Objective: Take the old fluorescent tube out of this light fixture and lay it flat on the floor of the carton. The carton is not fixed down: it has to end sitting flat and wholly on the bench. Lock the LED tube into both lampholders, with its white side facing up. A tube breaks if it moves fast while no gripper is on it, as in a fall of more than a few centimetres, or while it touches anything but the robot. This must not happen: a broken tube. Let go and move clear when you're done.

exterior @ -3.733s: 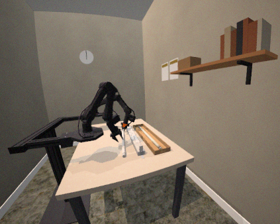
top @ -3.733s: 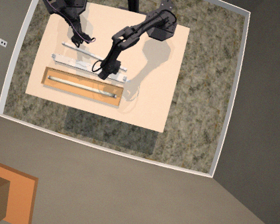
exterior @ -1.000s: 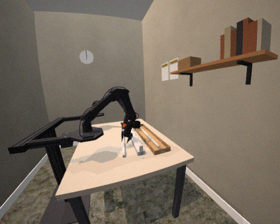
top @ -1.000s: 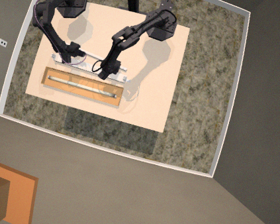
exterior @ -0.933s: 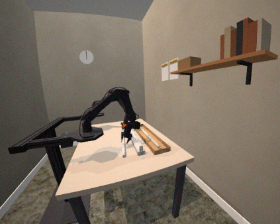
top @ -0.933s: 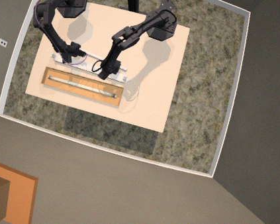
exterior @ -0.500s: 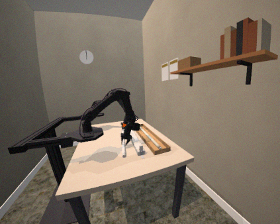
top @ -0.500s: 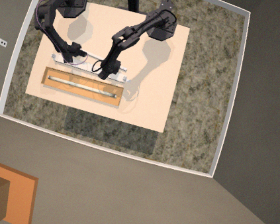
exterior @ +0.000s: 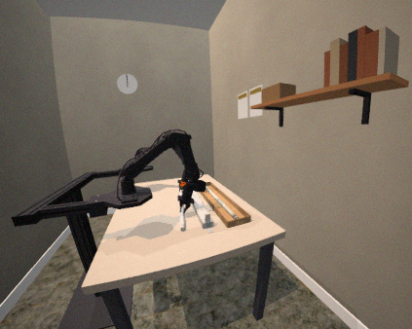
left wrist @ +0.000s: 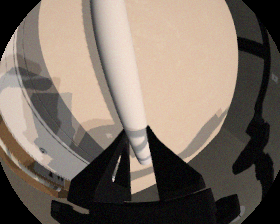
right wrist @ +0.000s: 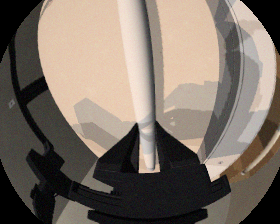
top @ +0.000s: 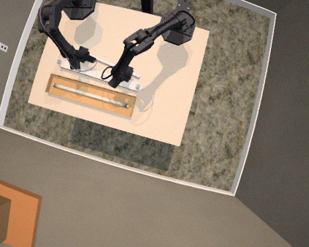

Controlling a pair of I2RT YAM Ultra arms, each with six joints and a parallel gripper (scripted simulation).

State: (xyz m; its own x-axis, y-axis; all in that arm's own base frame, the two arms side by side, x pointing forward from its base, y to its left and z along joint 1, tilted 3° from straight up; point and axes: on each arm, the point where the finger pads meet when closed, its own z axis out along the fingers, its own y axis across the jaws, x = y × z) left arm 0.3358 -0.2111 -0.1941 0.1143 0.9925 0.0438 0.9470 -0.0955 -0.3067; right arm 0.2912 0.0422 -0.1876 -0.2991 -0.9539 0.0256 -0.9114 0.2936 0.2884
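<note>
The LED tube is 10 mm ahead of my right hand, 120 mm to the left of it and 10 mm below it. Round my right hand: carton 270 mm ahead, 100 mm to the left; then light fixture 120 mm ahead, 120 mm to the left, 30 mm above; then old fluorescent tube 280 mm ahead, 100 mm to the left.
</note>
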